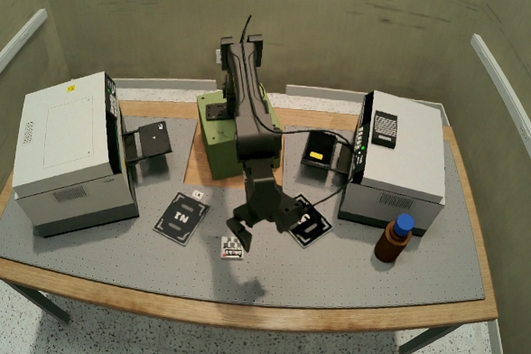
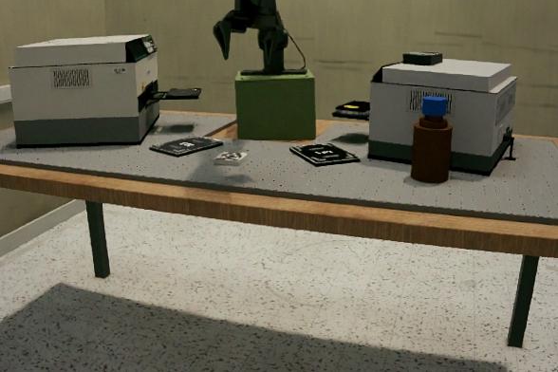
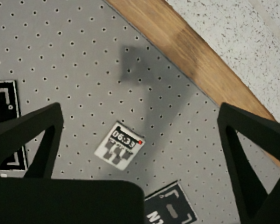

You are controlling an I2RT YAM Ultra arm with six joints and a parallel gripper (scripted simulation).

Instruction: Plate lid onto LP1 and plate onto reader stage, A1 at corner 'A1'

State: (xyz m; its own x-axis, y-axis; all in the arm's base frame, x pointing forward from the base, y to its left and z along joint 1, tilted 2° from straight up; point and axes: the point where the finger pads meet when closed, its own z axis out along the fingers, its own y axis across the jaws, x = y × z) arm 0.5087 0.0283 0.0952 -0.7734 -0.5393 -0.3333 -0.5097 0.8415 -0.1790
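My hand is 41 cm past the lid, 24 cm to the right of it and 17 cm above it. From my hand the other things lie so: clear well plate: 41 cm behind, 24 cm to the left, 17 cm below.
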